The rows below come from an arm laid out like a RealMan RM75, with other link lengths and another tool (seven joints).
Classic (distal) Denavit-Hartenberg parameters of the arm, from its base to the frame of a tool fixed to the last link. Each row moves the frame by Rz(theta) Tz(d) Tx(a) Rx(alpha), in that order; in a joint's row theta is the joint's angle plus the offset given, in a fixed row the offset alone. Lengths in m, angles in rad.
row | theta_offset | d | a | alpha
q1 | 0 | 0.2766 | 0 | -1.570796
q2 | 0 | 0 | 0 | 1.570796
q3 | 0 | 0.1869 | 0 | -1.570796
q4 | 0 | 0 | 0 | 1.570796
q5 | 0 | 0.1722 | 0 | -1.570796
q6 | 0 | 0 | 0 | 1.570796
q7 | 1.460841 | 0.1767 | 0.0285 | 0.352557
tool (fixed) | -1.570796 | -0.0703 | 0 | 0
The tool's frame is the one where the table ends.
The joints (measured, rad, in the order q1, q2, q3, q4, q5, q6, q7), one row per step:
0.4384, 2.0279, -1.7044, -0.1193, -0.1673, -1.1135, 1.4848
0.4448, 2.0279, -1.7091, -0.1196, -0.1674, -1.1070, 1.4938
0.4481, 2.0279, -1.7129, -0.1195, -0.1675, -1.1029, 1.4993
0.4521, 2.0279, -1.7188, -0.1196, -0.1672, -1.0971, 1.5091
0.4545, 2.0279, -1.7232, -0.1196, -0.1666, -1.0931, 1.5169
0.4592, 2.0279, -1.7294, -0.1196, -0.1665, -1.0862, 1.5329
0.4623, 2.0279, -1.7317, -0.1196, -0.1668, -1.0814, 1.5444
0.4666, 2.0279, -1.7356, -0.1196, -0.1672, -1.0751, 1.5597
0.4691, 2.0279, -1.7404, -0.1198, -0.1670, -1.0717, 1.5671
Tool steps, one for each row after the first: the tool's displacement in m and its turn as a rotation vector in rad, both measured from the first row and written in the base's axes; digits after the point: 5 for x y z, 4 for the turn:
-0.00107, 0.00170, -0.00068, -0.0073, 0.0034, -0.0004
-0.00155, 0.00253, -0.00122, -0.0127, 0.0049, -0.0012
-0.00206, 0.00359, -0.00196, -0.0207, 0.0089, -0.0036
-0.00227, 0.00425, -0.00245, -0.0264, 0.0125, -0.0062
-0.00269, 0.00558, -0.00316, -0.0364, 0.0211, -0.0113
-0.00285, 0.00655, -0.00345, -0.0420, 0.0280, -0.0159
-0.00316, 0.00783, -0.00392, -0.0501, 0.0368, -0.0216
-0.00353, 0.00845, -0.00448, -0.0561, 0.0399, -0.0230

